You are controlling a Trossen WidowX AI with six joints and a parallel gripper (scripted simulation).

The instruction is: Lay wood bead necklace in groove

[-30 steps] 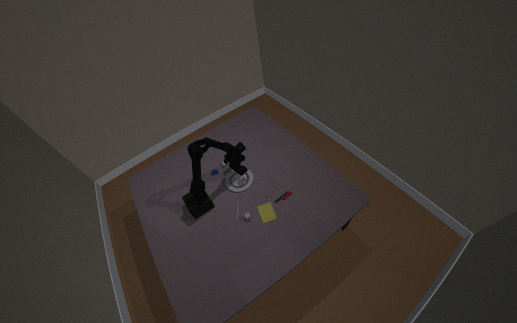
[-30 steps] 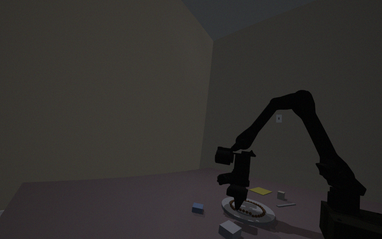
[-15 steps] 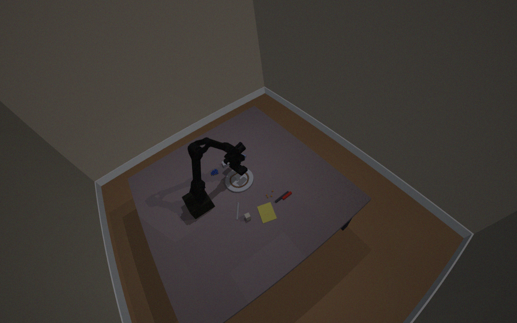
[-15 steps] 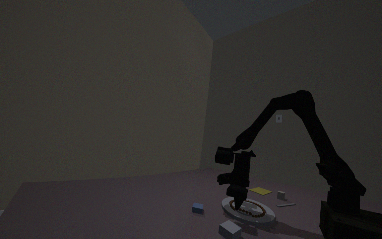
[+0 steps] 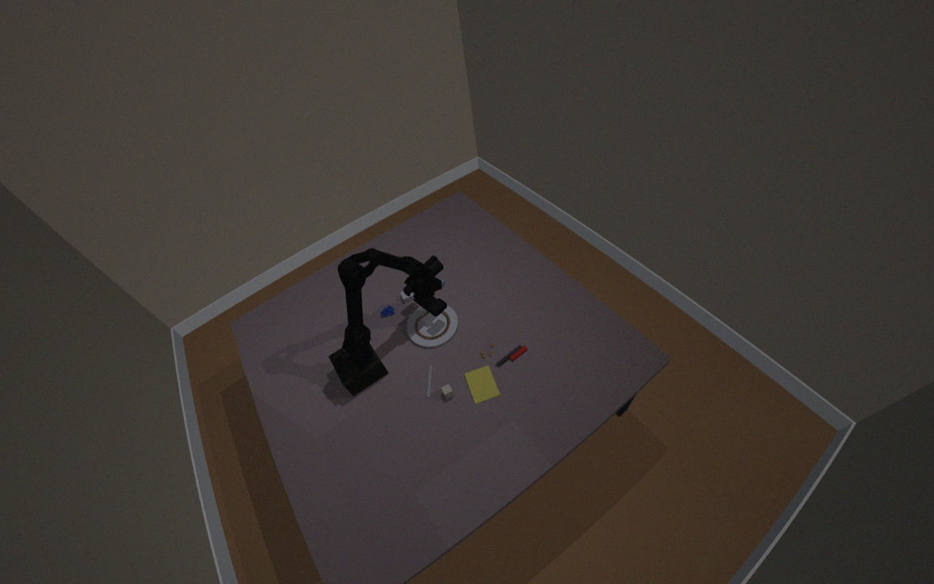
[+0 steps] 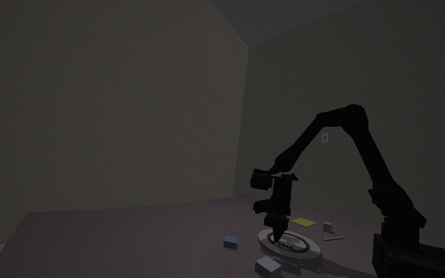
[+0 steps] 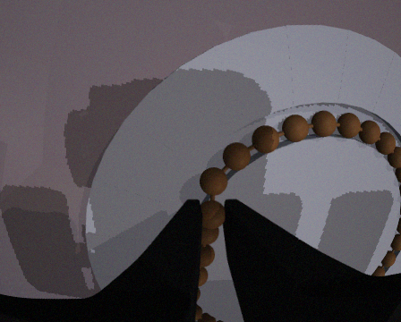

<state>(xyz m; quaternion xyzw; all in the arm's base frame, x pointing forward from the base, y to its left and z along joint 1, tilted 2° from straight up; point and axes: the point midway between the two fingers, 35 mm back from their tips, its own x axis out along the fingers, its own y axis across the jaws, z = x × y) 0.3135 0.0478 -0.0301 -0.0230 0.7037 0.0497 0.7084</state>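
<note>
Now: the round bead board 3 cm behind my gripper tip, 5 cm to the right of it and 1 cm below it. Round my gripper tip: grey block (2 cm behind, 14 cm to the left, 1 cm below); blue block (12 cm ahead, 9 cm to the left, 1 cm below); thin stick (18 cm behind, 23 cm to the right, 2 cm below).
</note>
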